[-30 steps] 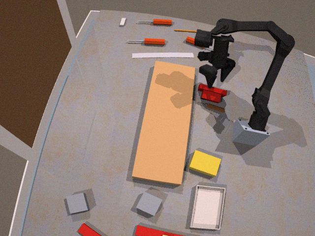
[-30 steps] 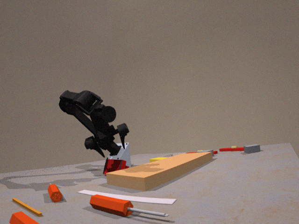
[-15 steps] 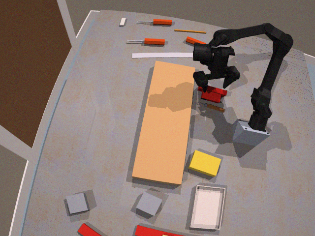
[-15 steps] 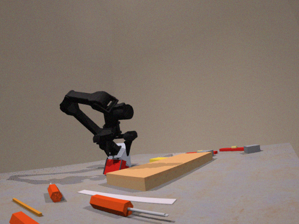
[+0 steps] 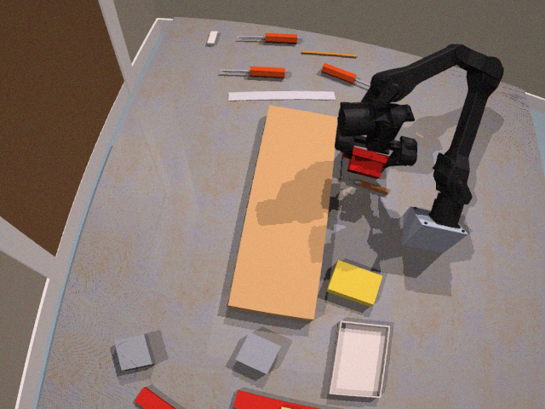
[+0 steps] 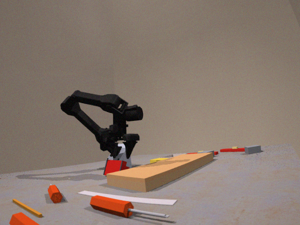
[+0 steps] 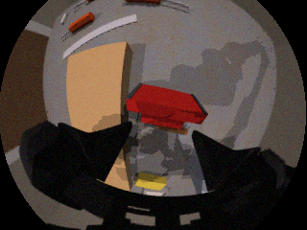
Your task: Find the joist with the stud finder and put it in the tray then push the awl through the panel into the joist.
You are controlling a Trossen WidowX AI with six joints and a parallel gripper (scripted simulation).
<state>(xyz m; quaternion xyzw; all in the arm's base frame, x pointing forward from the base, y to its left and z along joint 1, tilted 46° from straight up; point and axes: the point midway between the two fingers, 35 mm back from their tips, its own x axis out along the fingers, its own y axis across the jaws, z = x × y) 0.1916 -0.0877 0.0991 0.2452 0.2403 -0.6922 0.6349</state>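
My gripper tip is now 10 mm short of the red stud finder, 10 mm to the left of it and 50 mm above it. Also, from my gripper tip: white strip (230 mm ahead, 220 mm to the right, 70 mm below); then brown-handled awl (30 mm to the left, 70 mm below); then yellow block (280 mm to the left, 60 mm below).
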